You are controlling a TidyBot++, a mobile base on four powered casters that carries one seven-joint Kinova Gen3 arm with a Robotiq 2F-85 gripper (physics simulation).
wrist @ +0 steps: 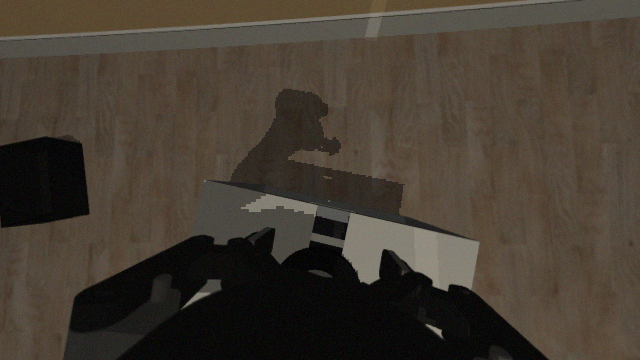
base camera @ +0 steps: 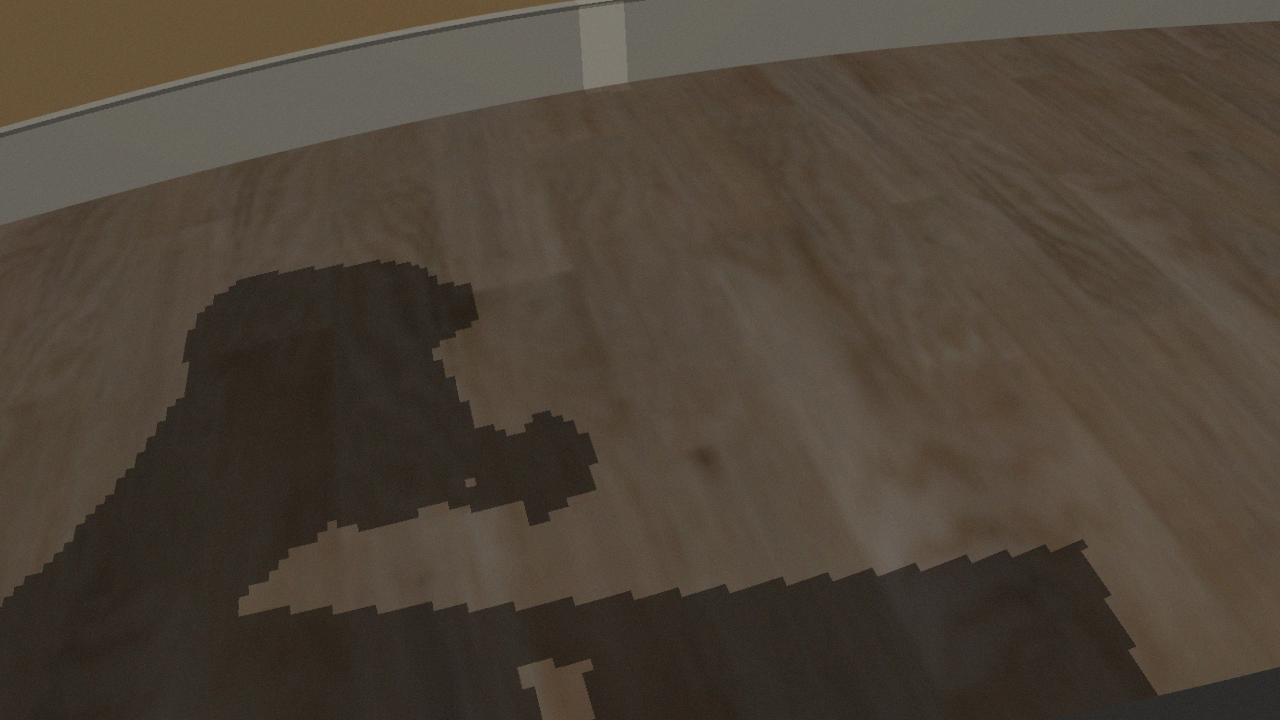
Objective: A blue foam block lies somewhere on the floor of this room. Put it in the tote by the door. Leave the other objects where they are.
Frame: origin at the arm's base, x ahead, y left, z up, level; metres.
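Seen in the pictures: gripper, fingertip midpoint: [wrist: 326, 250].
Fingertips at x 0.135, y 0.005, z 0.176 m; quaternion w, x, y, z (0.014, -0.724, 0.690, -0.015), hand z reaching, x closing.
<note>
A point is followed by its place in that frame.
My gripper [wrist: 326, 250] {y 0.005, x 0.135, z 0.176 m} is open, with its two dark fingers apart and nothing between them, above the robot's own white base in the wrist view. The blue foam block does not show in the base camera view or the wrist view. I cannot make out the tote by the door in either view.
A black box-shaped object [wrist: 44, 182] {y 1.187, x -0.040, z -0.394 m} stands on the floor at the left of the wrist view. A wall with a pale baseboard [base camera: 358, 107] {y 0.224, x 0.747, z -0.370 m} [wrist: 200, 36] {y 0.629, x 0.653, z -0.340 m} runs across the top. The robot's white base [wrist: 430, 250] {y -0.175, x 0.118, z -0.014 m} is below the gripper. The robot's shadow falls on the wooden floor [base camera: 805, 358] {y -0.120, x 0.414, z -0.397 m} [wrist: 525, 150] {y -0.635, x 0.471, z -0.397 m}.
</note>
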